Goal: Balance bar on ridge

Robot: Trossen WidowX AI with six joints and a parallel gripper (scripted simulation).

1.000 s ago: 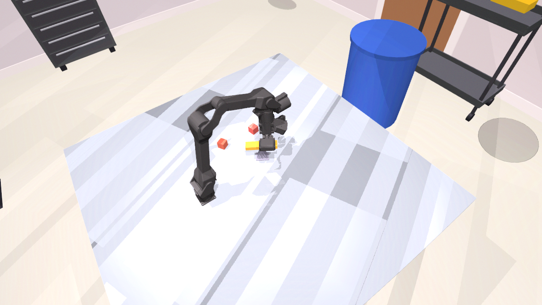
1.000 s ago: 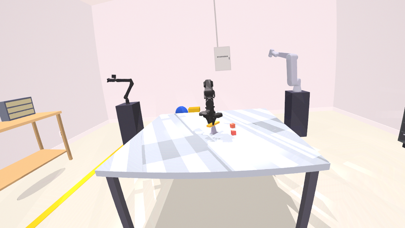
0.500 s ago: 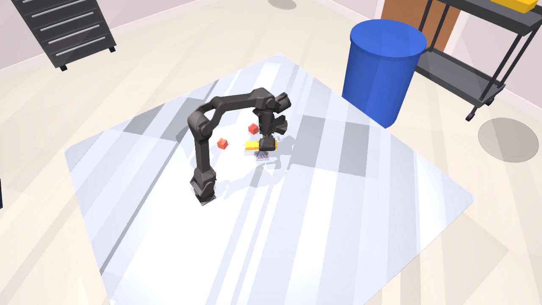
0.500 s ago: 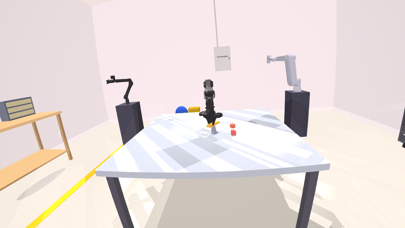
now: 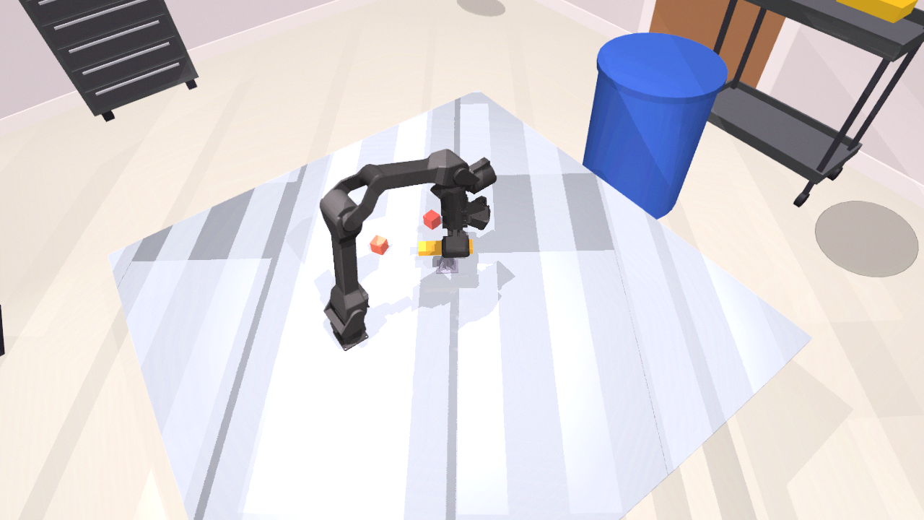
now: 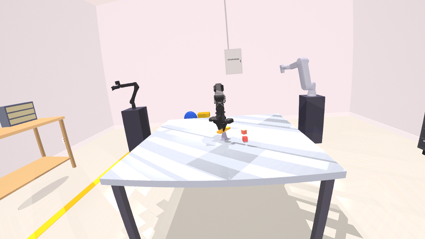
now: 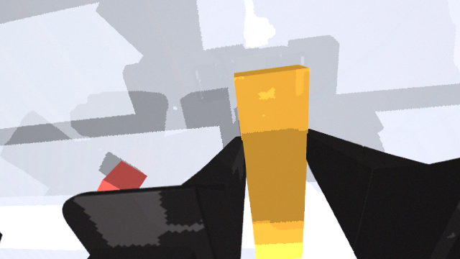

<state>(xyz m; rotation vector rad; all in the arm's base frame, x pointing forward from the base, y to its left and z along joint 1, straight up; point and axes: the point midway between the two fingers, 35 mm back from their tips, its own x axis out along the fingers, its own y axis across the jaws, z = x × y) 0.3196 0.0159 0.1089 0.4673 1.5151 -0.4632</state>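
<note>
Now: the yellow bar 2 cm to the left of my gripper tip and 2 cm behind it. Also, from my gripper tip: red cube (17 cm to the left, 13 cm behind, 6 cm below).
</note>
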